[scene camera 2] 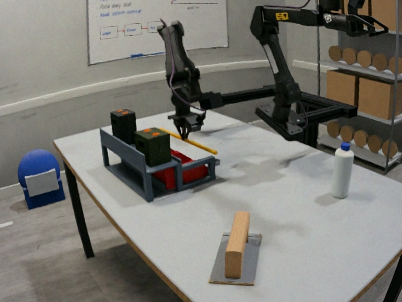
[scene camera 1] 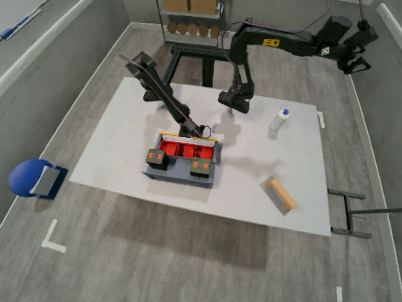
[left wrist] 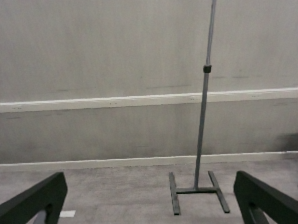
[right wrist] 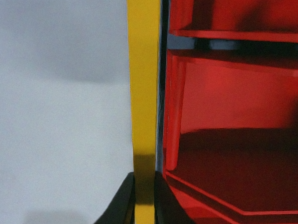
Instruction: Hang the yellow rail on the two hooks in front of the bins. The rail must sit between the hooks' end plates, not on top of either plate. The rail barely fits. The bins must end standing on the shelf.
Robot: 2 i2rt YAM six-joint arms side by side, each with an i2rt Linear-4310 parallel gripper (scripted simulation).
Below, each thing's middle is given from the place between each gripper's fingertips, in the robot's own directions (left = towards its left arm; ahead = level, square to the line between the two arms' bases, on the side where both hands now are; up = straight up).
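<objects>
From my right hand, the blue-grey shelf (scene camera 2: 147, 189) is 130 mm ahead and 30 mm below, while the green box (scene camera 2: 154, 143) is 110 mm to the left, 210 mm ahead and 50 mm above.
Counting from my left hand (scene camera 1: 367, 59) instead, the green box is 390 mm ahead, 600 mm to the right and 420 mm below, and the blue-grey shelf is 320 mm ahead, 710 mm to the right and 500 mm below.
</objects>
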